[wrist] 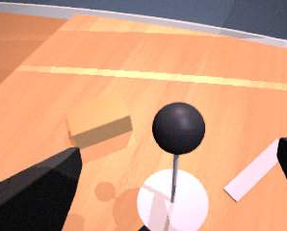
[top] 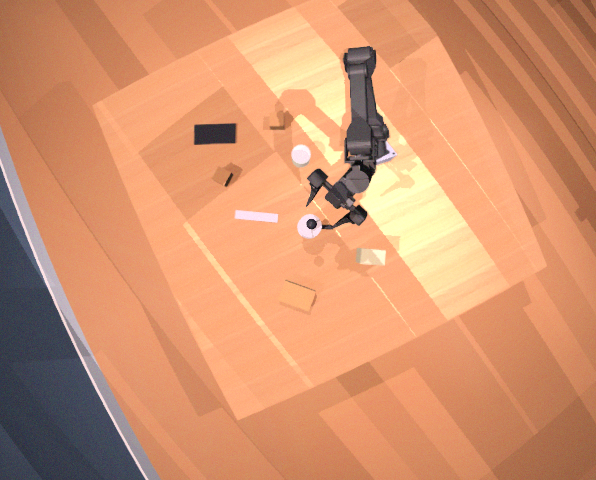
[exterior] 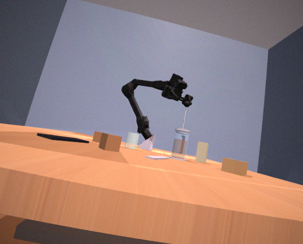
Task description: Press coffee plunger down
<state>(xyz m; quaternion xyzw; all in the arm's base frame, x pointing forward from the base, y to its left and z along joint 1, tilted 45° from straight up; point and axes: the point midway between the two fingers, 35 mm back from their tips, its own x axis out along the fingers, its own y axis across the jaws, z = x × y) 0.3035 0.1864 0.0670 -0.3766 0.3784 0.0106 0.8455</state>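
Now: the glass coffee press 10 mm ahead of my gripper tip, 10 mm to the left of it and 160 mm below it. From my gripper tip the other things lie so: cream block 100 mm behind, 190 mm to the left, 230 mm below; then flat pale strip 160 mm ahead, 120 mm to the right, 290 mm below; then dark flat pad 150 mm ahead, 450 mm to the right, 290 mm below.
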